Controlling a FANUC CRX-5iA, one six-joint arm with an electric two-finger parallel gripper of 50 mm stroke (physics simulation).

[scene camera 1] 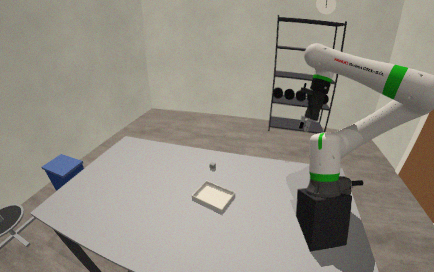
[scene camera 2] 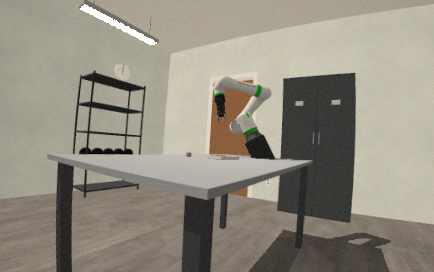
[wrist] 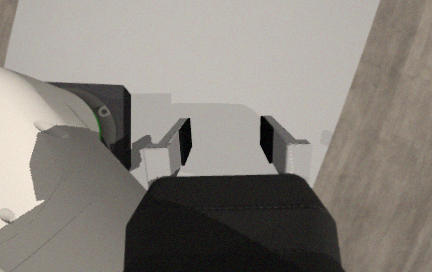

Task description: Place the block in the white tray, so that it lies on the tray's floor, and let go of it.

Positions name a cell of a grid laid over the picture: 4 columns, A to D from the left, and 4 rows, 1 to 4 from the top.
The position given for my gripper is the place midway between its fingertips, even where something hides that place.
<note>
In view: my gripper (wrist: C2) and a white tray (scene camera 1: B3).
The wrist view does not show the white tray: it is out of frame.
</note>
